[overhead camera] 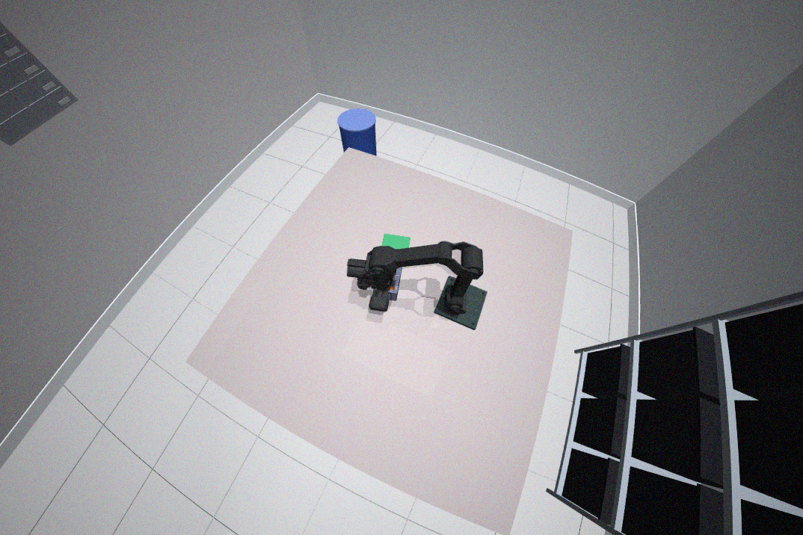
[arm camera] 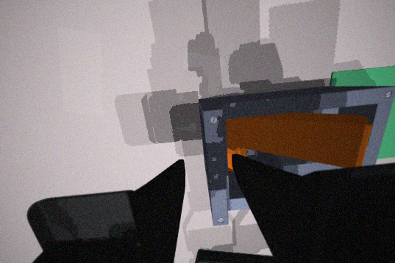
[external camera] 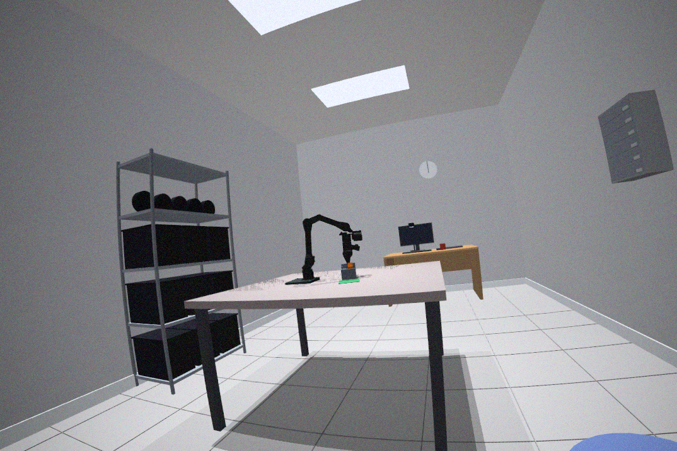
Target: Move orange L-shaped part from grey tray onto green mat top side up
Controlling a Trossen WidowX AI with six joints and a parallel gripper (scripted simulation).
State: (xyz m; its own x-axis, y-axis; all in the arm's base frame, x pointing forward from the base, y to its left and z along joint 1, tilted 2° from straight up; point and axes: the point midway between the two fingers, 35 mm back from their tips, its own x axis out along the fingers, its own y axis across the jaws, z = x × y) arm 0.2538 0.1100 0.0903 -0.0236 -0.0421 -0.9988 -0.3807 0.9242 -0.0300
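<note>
Now: gripper tip 20 mm short of the orange L-shaped part, 50 mm to the left of it and 30 mm above it. Round my gripper tip: green mat (80 mm ahead, 210 mm to the right, 90 mm below).
</note>
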